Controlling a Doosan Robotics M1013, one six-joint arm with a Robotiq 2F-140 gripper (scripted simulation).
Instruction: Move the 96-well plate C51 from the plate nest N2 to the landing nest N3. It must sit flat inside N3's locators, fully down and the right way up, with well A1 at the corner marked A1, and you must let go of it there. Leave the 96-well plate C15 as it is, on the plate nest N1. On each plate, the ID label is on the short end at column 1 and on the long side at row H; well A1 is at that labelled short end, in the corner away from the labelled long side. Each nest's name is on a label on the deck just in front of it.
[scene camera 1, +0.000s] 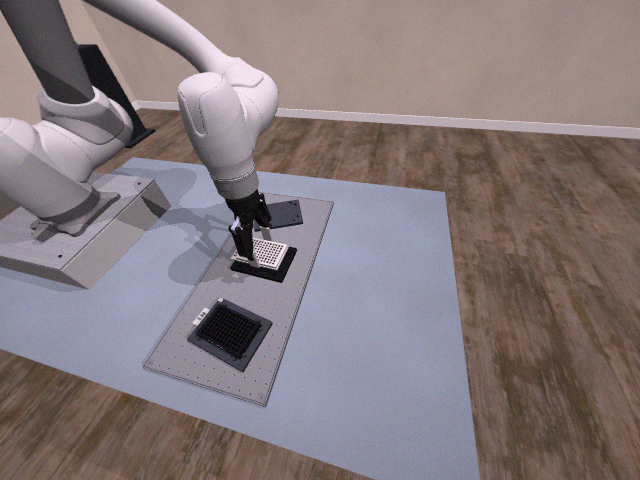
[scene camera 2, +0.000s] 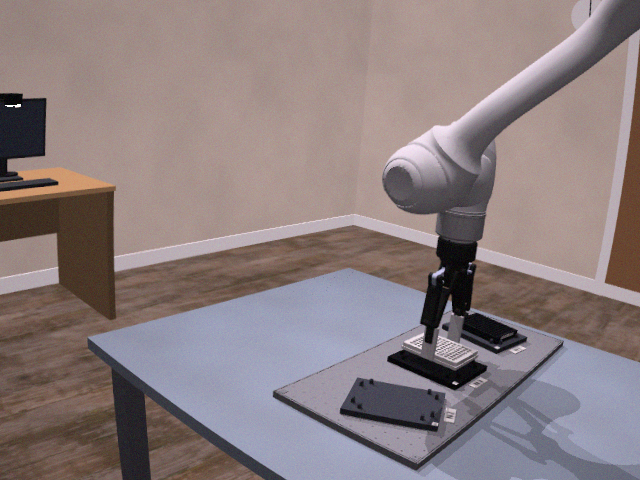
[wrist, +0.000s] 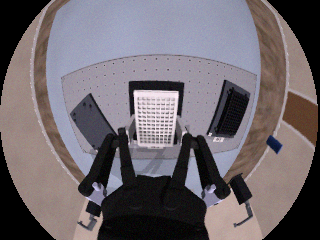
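There is a white 96-well plate C51 (scene camera 2: 450, 354) (scene camera 1: 270, 254) (wrist: 163, 113), which I see in scene camera 2, in scene camera 1 and in the wrist view. Those same views show me a black 96-well plate C15 (scene camera 1: 225, 328) (scene camera 2: 477, 324) (wrist: 236, 103). In scene camera 2 I also see a black landing nest N3 (scene camera 2: 414, 363) and a dark grey nest (scene camera 2: 389, 403). My own gripper (scene camera 2: 440, 351) (scene camera 1: 262, 253) (wrist: 155, 120) is visible in scene camera 2, in scene camera 1 and in the wrist view.
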